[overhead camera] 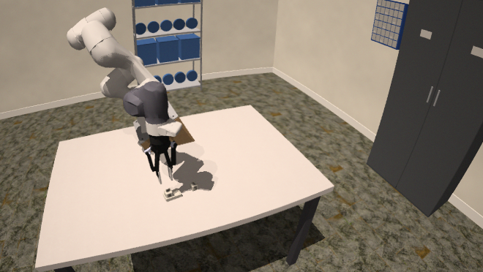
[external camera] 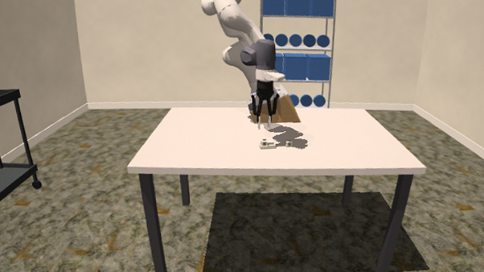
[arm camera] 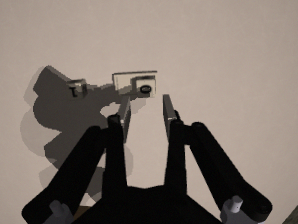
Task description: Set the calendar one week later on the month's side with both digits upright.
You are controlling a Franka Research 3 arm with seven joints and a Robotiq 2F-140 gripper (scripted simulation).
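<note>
Now: the grey tray 120 mm below my hand and 20 mm to the left of it. Round my hand: cube 130 mm to the left, 120 mm below, 10 mm behind.
</note>
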